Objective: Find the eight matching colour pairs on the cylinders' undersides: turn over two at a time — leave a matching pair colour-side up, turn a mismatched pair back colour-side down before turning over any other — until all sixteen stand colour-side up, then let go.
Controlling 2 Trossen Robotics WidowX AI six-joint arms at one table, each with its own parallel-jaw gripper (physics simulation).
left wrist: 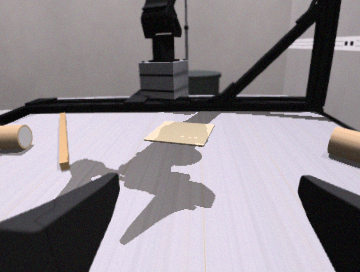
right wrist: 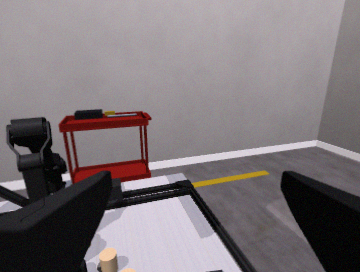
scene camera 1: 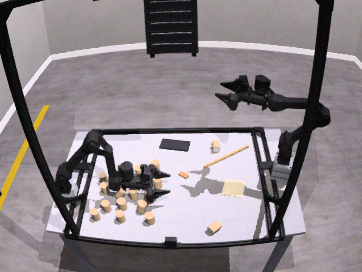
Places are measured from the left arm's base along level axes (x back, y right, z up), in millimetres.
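Pixels of known places: left gripper, fingertip midpoint: [left wrist: 208,183] [scene camera 1: 170,183]; right gripper, fingertip midpoint: [right wrist: 195,178] [scene camera 1: 217,88]; left arm's base, link origin: [right wrist: 55,188] [scene camera 1: 65,188]; right arm's base, link origin: [left wrist: 164,61] [scene camera 1: 283,160].
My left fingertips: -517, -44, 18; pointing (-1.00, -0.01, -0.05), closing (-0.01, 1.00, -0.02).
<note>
Ahead of a thing's pixels: the offset from my left fingertips to its middle, as dx, dy, dz. "spot": to the spot under its first point.
Plain wooden cylinders stand in a group at the left of the table, among them one at the front {spot: +84, +174, -35} [scene camera 1: 150,218], one at the front left [scene camera 1: 95,214] and one at the back {spot: +78, -155, -35} [scene camera 1: 155,164]. Their tops show no colour. The left gripper [scene camera 1: 168,183] [left wrist: 209,179] is open and empty above the group's right side, and its arm hides part of the group. The right gripper [scene camera 1: 219,90] [right wrist: 196,175] is open and empty, high beyond the table's back edge. A cylinder {+157, -132, -58} [right wrist: 108,260] shows low in the right wrist view. Undersides of the standing cylinders are hidden.
A cylinder {-218, -308, -63} [scene camera 1: 215,146] [left wrist: 10,137] with a pale end lies at the back; another {-183, +210, -63} [scene camera 1: 214,227] [left wrist: 345,144] lies at the front. A wooden stick {-273, -246, -78} [scene camera 1: 226,156] [left wrist: 63,142], orange block {-54, -126, -79} [scene camera 1: 183,175], yellow pad {-287, -29, -82} [scene camera 1: 233,188] [left wrist: 182,134] and dark slab {-9, -345, -79} [scene camera 1: 175,145] lie on the table. Black frame bars edge it.
</note>
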